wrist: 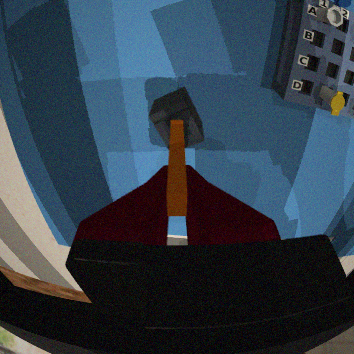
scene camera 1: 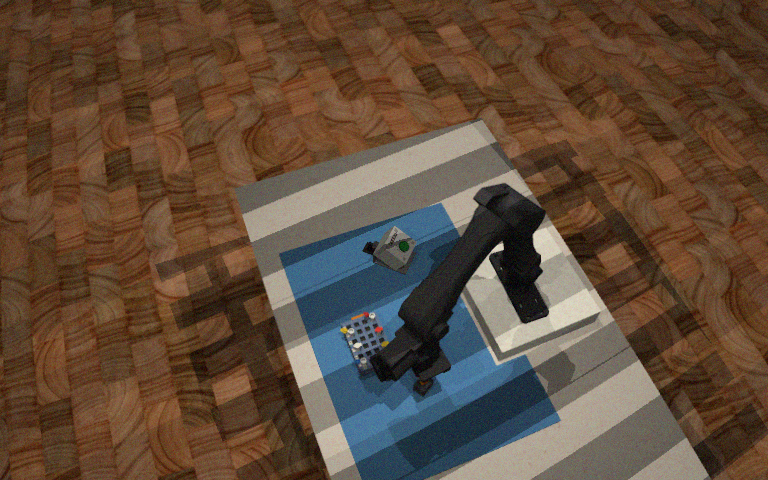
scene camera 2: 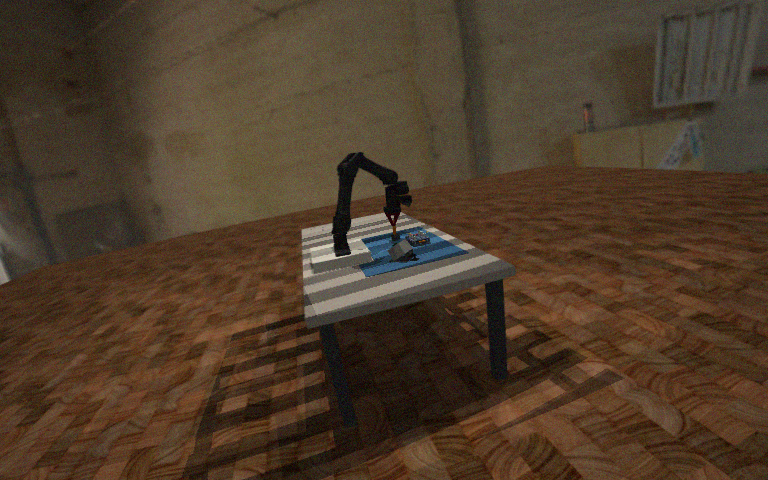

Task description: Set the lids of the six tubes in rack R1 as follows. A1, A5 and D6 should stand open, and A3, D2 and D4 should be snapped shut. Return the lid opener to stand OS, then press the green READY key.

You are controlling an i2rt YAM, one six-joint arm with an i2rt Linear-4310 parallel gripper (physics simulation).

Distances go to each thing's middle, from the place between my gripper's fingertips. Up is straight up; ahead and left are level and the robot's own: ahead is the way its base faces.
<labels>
My gripper is now 10 mm above the orange-handled tool [wrist: 176,189]. Also, from my hand: grey box with green button [scene camera 1: 394,251] 350 mm to the right, 40 mm below, 40 mm behind.
</labels>
